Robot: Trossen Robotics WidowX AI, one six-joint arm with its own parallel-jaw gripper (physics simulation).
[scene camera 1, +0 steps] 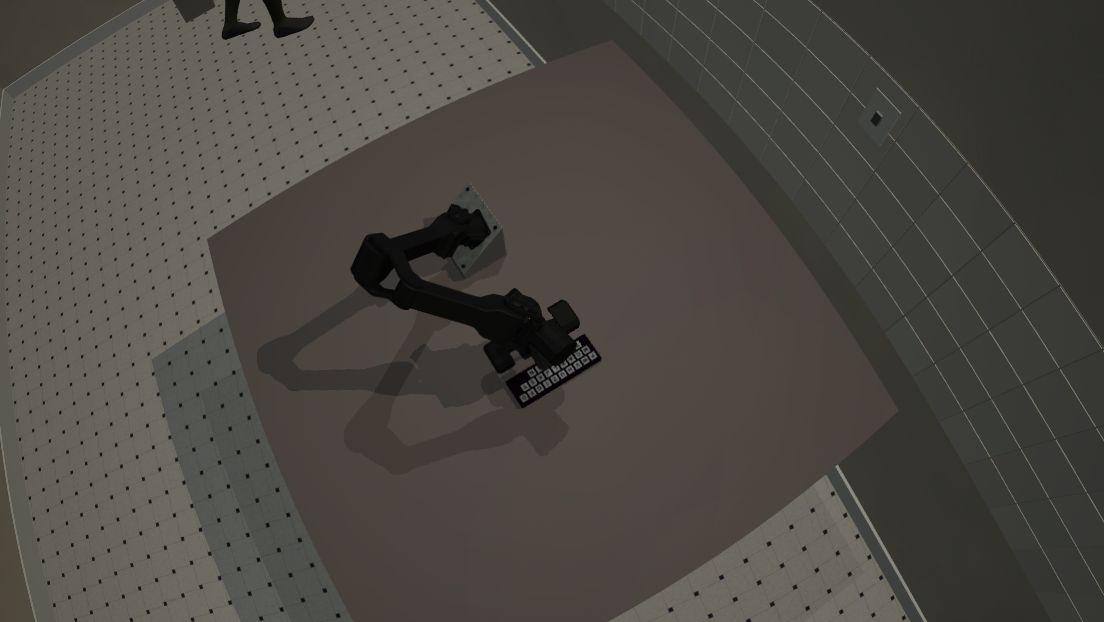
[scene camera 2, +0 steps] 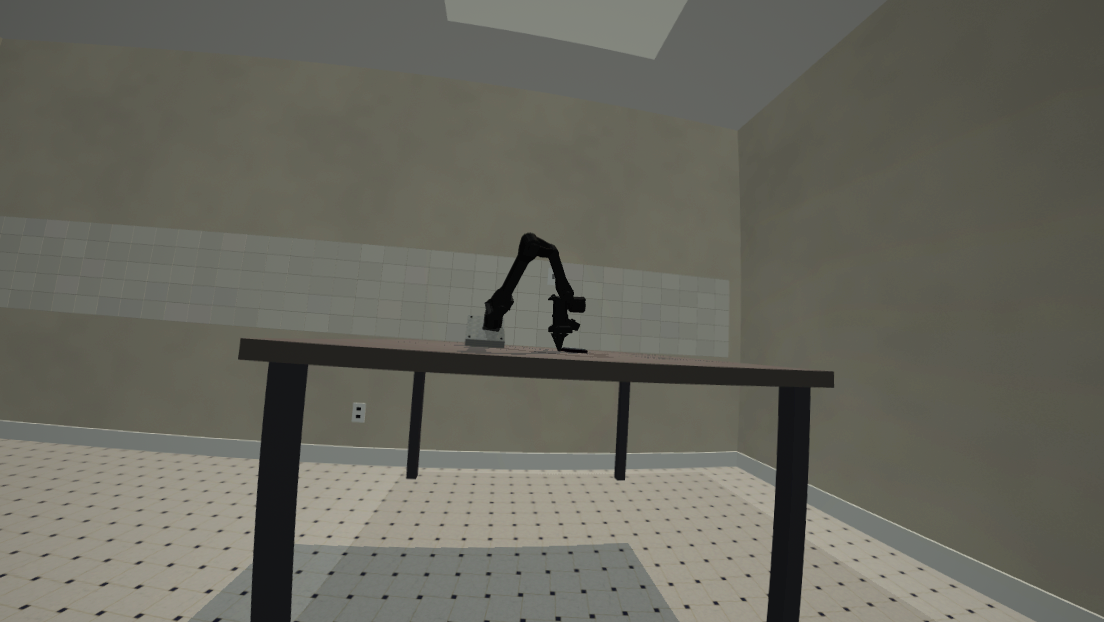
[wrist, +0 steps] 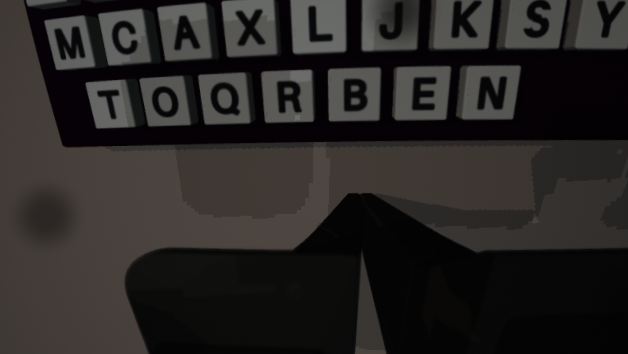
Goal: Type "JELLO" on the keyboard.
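Where they show: gripper, fingertip midpoint: (wrist: 358, 205); arm's base, link origin: (scene camera 1: 475, 229) (scene camera 2: 492, 325).
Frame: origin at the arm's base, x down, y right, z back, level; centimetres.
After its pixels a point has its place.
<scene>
A dark keyboard (scene camera 1: 557, 384) {x 7.3, y -0.6, z -35.8 cm} (scene camera 2: 576, 351) {x 8.0, y 8.2, z -32.5 cm} (wrist: 565, 102) {x 7.3, y 5.3, z -31.3 cm} with pale letter keys lies on the table. In the wrist view, the J key (wrist: 390, 26) {x 6.8, y 0.0, z -32.8 cm} and L key (wrist: 319, 26) {x 6.8, y -1.8, z -32.7 cm} are in the row above the bottom one. The E key (wrist: 423, 93) {x 6.8, y 1.1, z -31.2 cm} and O key (wrist: 166, 101) {x 6.8, y -6.1, z -30.6 cm} are in the bottom row. My gripper (scene camera 2: 559, 348) {x 8.4, y -0.2, z -27.1 cm} (wrist: 358, 205) {x 8.4, y -0.2, z -27.1 cm} is shut and empty, pointing down. In the wrist view its tips show below the bottom row, nearest the B key (wrist: 355, 95) {x 6.8, y -0.7, z -31.0 cm}, apart from the keys in the image. In scene camera 1 the arm hides the tips and some keys.
The brown table (scene camera 1: 695, 270) {x 8.4, y -39.9, z -27.2 cm} (scene camera 2: 540, 370) {x 10.9, y 64.4, z -14.6 cm} carries my arm's grey base plate (scene camera 1: 473, 258) {x 2.9, y 2.9, z -4.6 cm} (scene camera 2: 484, 342) {x 6.8, y 6.9, z 1.8 cm}. Arm shadows fall across the table. A person's lower legs (scene camera 1: 270, 15) show on the floor beyond the table in scene camera 1.
</scene>
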